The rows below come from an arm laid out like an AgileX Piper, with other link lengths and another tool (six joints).
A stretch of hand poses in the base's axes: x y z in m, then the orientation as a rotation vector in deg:
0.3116, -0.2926, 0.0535, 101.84, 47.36, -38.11
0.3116, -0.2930, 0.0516, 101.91, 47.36, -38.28
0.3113, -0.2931, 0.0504, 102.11, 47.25, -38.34
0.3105, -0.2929, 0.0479, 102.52, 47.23, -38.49
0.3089, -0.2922, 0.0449, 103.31, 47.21, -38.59
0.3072, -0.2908, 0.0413, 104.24, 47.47, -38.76
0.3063, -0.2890, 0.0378, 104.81, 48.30, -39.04
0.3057, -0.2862, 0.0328, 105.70, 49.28, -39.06
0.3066, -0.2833, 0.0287, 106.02, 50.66, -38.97
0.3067, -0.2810, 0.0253, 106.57, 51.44, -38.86
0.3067, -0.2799, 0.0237, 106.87, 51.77, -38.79
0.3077, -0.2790, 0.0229, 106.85, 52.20, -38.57
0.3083, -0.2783, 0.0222, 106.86, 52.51, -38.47
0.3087, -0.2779, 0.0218, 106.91, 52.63, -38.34
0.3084, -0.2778, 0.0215, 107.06, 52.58, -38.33
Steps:
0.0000, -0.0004, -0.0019, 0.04, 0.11, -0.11
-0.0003, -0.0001, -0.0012, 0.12, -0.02, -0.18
-0.0008, 0.0002, -0.0025, 0.32, 0.08, -0.27
-0.0016, 0.0007, -0.0030, 0.65, 0.03, -0.41
-0.0017, 0.0014, -0.0036, 0.88, 0.22, -0.35
-0.0009, 0.0018, -0.0035, 0.81, 0.59, 0.07
-0.0006, 0.0028, -0.0050, 1.18, 0.48, 0.12
0.0009, 0.0029, -0.0041, 0.89, 0.61, 0.64
0.0001, 0.0023, -0.0034, 0.82, 0.30, 0.21
0.0000, 0.0011, -0.0016, 0.41, 0.11, 0.07
0.0010, 0.0009, -0.0008, 0.20, 0.05, 0.34
0.0006, 0.0007, -0.0007, 0.16, 0.08, 0.20
0.0004, 0.0004, -0.0004, 0.11, -0.03, 0.10
-0.0003, 0.0001, -0.0003, 0.10, -0.03, -0.09

